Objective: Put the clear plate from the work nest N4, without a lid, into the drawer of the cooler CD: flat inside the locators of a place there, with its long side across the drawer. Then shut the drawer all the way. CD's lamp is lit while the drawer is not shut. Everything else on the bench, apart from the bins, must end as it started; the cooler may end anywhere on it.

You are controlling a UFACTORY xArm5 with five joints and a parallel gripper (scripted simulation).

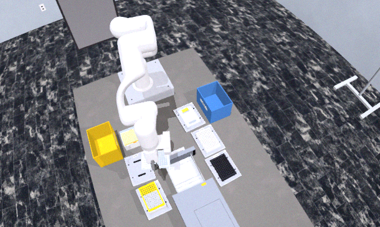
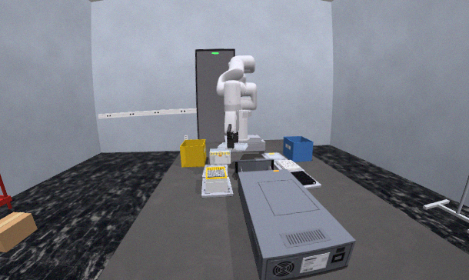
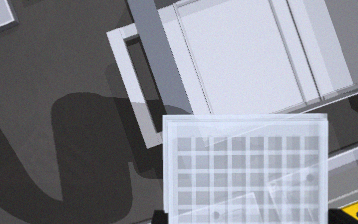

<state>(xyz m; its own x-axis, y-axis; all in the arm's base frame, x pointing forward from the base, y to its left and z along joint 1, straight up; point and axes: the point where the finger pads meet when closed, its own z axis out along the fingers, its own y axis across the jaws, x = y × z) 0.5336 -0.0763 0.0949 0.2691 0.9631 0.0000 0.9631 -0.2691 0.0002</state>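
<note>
My gripper is now 90 mm short of the cooler drawer, 110 mm to the right of it and 120 mm above it. Also, from my hand: clear plate: 10 mm below; work nest N4: 50 mm behind, 90 mm to the right, 150 mm below; yellow-framed rack: 130 mm ahead, 80 mm to the right, 110 mm below.
</note>
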